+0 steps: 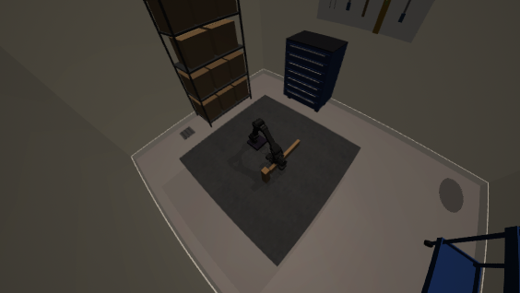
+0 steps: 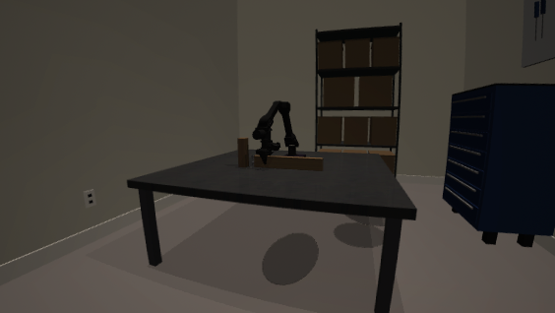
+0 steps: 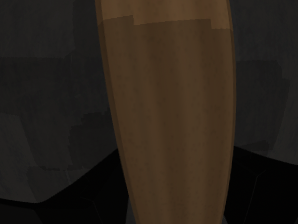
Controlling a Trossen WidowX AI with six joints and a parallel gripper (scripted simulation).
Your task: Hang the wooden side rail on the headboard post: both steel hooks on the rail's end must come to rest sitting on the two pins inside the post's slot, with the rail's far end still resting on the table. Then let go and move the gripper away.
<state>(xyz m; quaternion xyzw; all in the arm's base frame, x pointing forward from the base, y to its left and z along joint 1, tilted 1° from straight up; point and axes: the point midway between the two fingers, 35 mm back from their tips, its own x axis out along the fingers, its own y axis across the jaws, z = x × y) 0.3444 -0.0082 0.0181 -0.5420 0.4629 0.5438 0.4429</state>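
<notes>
My gripper tip is now 50 mm short of the headboard post, 140 mm to the left of it and 70 mm below it.
</notes>
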